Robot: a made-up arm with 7 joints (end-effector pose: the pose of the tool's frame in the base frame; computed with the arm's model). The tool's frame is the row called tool.
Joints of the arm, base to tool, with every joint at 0 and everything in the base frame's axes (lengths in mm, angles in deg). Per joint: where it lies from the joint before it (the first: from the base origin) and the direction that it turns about. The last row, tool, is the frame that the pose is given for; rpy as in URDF.
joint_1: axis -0.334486 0.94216 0.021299 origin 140 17 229
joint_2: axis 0.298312 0.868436 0.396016 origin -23 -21 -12
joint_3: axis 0.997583 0.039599 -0.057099 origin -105 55 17
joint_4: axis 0 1 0 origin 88 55 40
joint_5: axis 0.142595 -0.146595 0.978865 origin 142 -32 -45
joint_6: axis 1 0 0 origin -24 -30 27
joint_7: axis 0.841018 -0.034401 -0.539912 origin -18 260 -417
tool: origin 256 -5 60 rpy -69.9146 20.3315 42.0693
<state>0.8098 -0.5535 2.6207 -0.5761 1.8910 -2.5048 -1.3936</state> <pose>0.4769 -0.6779 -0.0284 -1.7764 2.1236 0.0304</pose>
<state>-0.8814 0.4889 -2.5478 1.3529 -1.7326 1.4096 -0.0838</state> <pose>0.1255 -0.1235 0.7411 2.1383 0.1585 2.0446</pose>
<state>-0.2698 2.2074 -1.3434 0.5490 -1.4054 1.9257 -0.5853</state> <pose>0.0598 0.6162 0.0253 -0.9126 -0.2437 1.5316</pose>
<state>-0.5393 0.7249 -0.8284 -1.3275 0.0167 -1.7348 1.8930</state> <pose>0.3044 -0.2729 0.7448 -1.1515 -1.9920 -0.5343</pose>
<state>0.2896 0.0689 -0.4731 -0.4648 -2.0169 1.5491 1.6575</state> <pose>0.7233 -0.0624 0.3409 0.7368 -1.6012 -1.2392</pose>
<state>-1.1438 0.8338 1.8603 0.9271 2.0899 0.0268 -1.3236</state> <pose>-0.3457 -0.2817 0.0604 0.6640 -2.2946 -1.3575</pose>
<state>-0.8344 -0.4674 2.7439 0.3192 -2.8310 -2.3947 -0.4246</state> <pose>0.1545 -0.3898 -0.0640 1.3100 0.1987 -1.7886</pose>
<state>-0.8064 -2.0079 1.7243 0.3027 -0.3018 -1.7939 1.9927</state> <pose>0.3951 -0.4552 0.4439 0.0835 -2.1479 -1.1740</pose>
